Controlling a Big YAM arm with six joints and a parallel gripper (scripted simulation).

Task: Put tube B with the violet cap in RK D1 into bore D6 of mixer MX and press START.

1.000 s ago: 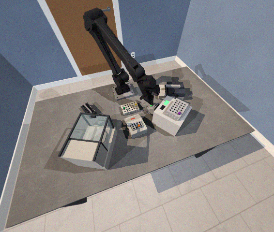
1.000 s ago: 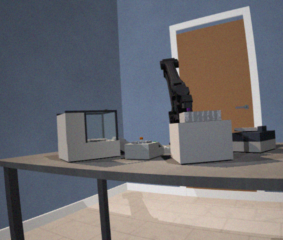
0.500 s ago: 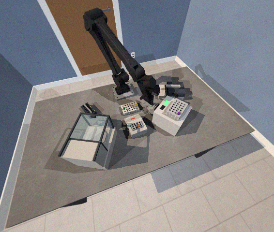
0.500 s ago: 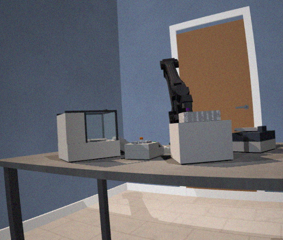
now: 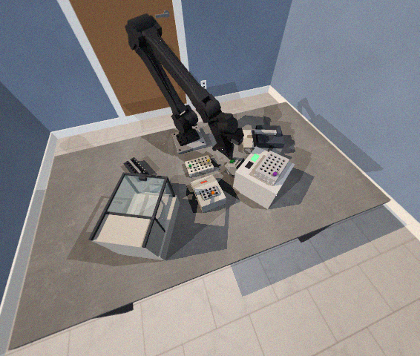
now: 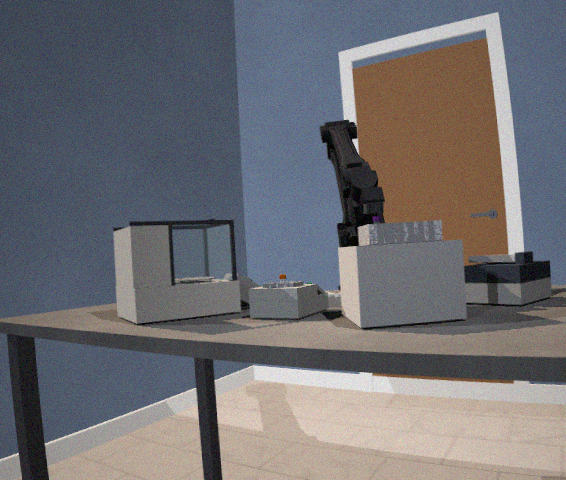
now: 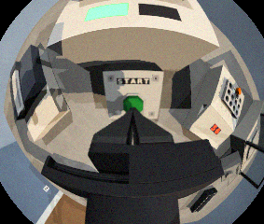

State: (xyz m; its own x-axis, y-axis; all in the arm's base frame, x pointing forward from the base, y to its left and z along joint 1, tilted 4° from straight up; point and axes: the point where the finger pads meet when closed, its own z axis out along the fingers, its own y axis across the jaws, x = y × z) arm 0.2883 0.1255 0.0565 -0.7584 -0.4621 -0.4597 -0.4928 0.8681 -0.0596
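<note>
The green start key is 1 cm ahead of my hand, 1 cm to the left of it and 1 cm below it. Round my hand: yellow-capped tube: 6 cm behind, 9 cm to the right, 5 cm below; tube rack RK: 7 cm behind, 14 cm to the right, 7 cm below; dry block DB: 10 cm ahead, 16 cm to the right, 5 cm below.
</note>
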